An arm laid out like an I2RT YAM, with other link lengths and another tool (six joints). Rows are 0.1 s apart.
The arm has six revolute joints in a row. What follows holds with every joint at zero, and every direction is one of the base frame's. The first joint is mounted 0.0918 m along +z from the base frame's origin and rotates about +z. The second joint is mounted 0.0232 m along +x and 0.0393 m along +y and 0.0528 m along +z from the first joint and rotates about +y. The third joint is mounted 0.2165 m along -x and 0.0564 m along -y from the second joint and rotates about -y. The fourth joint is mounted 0.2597 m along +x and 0.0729 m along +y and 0.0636 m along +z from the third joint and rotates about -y. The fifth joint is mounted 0.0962 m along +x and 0.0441 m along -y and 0.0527 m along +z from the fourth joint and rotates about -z. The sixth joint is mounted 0.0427 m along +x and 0.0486 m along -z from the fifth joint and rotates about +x. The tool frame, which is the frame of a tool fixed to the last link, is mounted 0.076 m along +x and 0.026 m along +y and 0.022 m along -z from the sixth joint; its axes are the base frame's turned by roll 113.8, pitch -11.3 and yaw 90 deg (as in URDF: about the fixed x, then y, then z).
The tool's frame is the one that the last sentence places.
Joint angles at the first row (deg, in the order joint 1, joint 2, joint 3, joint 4, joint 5, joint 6):
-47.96, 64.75, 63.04, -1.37, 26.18, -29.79
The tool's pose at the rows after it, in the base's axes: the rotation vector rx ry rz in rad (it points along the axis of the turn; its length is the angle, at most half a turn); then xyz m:
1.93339 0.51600 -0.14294 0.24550 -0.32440 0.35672
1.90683 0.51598 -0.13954 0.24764 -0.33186 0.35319
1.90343 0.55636 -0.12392 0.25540 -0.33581 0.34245
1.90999 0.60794 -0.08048 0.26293 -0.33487 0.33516
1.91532 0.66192 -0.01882 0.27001 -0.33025 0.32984
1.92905 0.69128 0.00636 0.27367 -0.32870 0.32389
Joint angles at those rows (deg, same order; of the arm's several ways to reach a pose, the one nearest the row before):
-49.33, 66.02, 63.18, 0.51, 23.64, -29.70
-50.02, 67.19, 61.98, 4.47, 22.54, -30.52
-50.11, 68.83, 61.26, 6.28, 20.45, -30.73
-50.17, 69.63, 61.21, 5.88, 17.34, -29.78
-50.16, 69.65, 60.93, 5.08, 13.69, -28.28
-50.16, 70.05, 60.89, 4.28, 12.05, -27.51

